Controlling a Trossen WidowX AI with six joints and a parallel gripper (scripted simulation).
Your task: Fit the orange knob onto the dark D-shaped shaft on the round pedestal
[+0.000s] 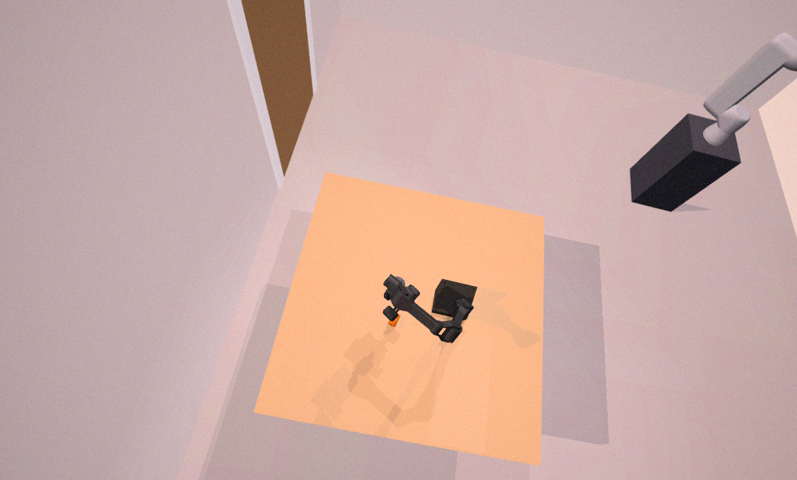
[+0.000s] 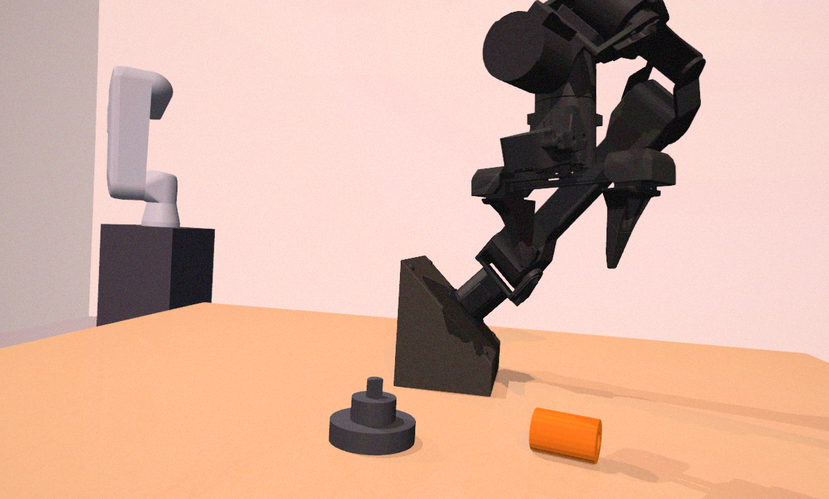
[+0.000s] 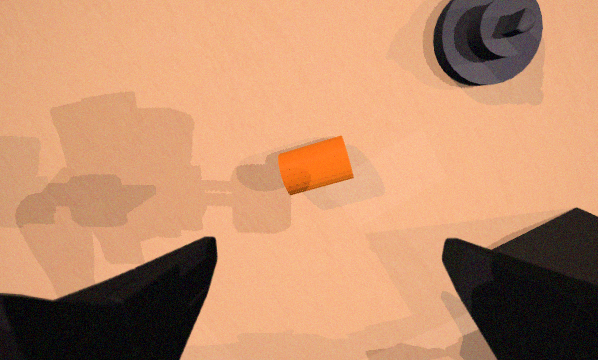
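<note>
The orange knob lies 10 mm to the left of my gripper tip and 160 mm below it. The rest, counted from my gripper tip: round dark pedestal 30 mm ahead, 170 mm to the right, 150 mm below.
</note>
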